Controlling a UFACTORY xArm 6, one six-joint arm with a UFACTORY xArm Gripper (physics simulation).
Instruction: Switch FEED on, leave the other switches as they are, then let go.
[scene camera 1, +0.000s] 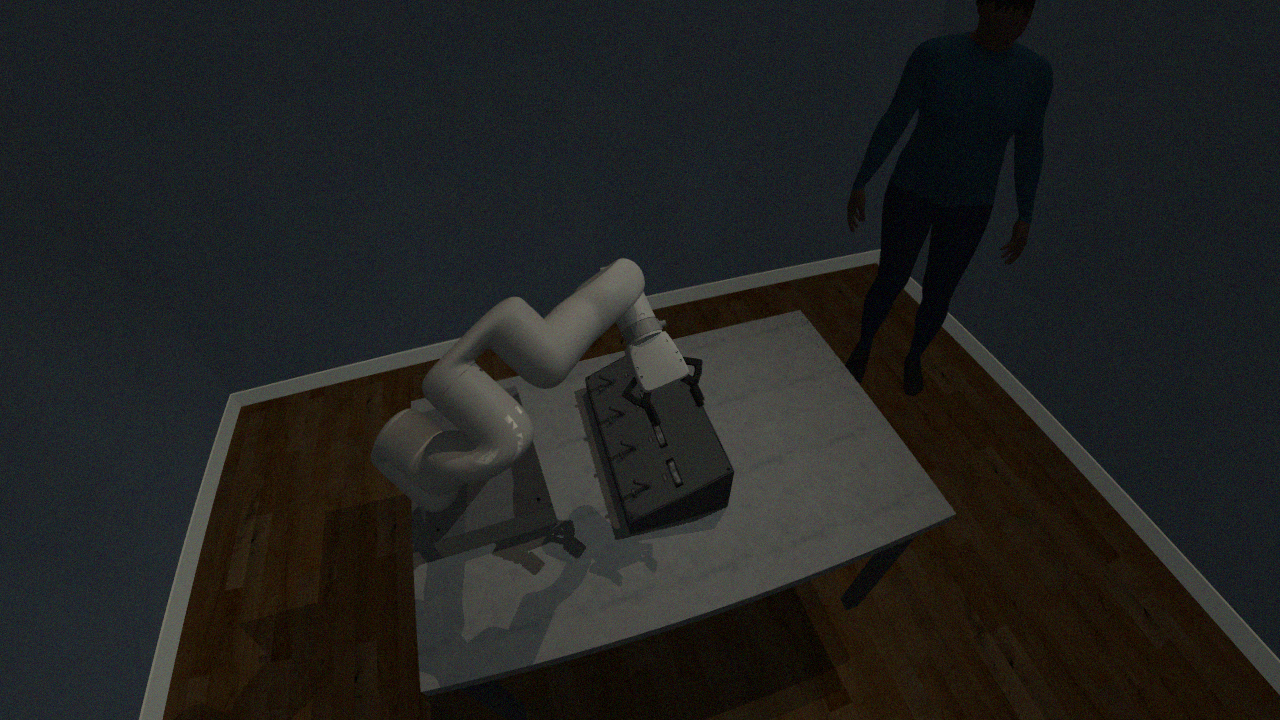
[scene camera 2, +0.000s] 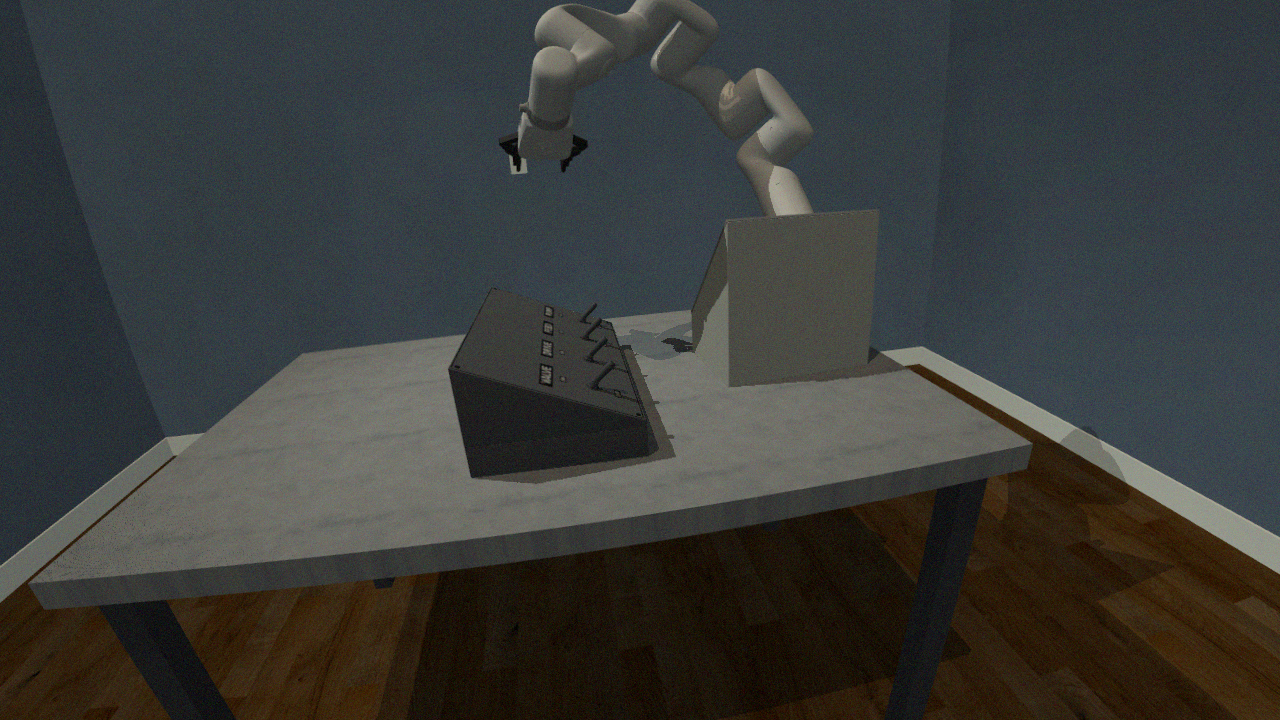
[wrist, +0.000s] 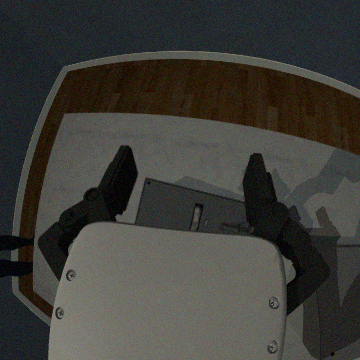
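Where they show: gripper, between the fingertips: (scene camera 1: 680, 415) (scene camera 2: 540, 166) (wrist: 189, 162); arm's base, origin of its link: (scene camera 2: 804, 252).
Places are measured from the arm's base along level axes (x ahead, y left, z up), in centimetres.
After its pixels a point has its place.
Observation:
A dark sloped switch console (scene camera 1: 707, 452) @[y -17.5, x 58.0, z -6.5 cm] (scene camera 2: 546, 438) @[y 25.3, x 54.6, z -17.0 cm] (wrist: 167, 205) @[y -20.1, x 55.6, z -7.5 cm] sits on the table. Several small levers stand in a row along its low side, among them a near lever (scene camera 2: 605, 376) @[y 19.8, x 44.6, z -11.2 cm] and a far lever (scene camera 2: 588, 313) @[y -16.0, x 41.3, z -11.3 cm] in scene camera 2. Each has a pale label on the panel, such as the near label (scene camera 2: 546, 375) @[y 18.8, x 53.1, z -10.2 cm]. The lettering is too small and dark to tell which is FEED, and I cannot tell the switch positions. My gripper (scene camera 1: 677, 411) @[y -23.2, x 47.4, z 19.3 cm] (scene camera 2: 541, 168) @[y -23.2, x 47.4, z 19.3 cm] (wrist: 189, 162) @[y -23.2, x 47.4, z 19.3 cm] is open and empty, high above the console, touching nothing. In the wrist view, its housing hides much of the console.
The pale stone-like table (scene camera 1: 805, 429) @[y -12.9, x 93.3, z -22.0 cm] (scene camera 2: 358, 465) @[y 14.7, x 84.0, z -22.0 cm] (wrist: 100, 135) @[y -42.1, x 88.8, z -22.0 cm] bears the console. A tall light block (scene camera 2: 801, 295) @[y 8.7, x 5.7, z -6.1 cm] stands on it in front of the arm's base in scene camera 2. A person (scene camera 1: 957, 134) stands beyond the table's far right corner in scene camera 1.

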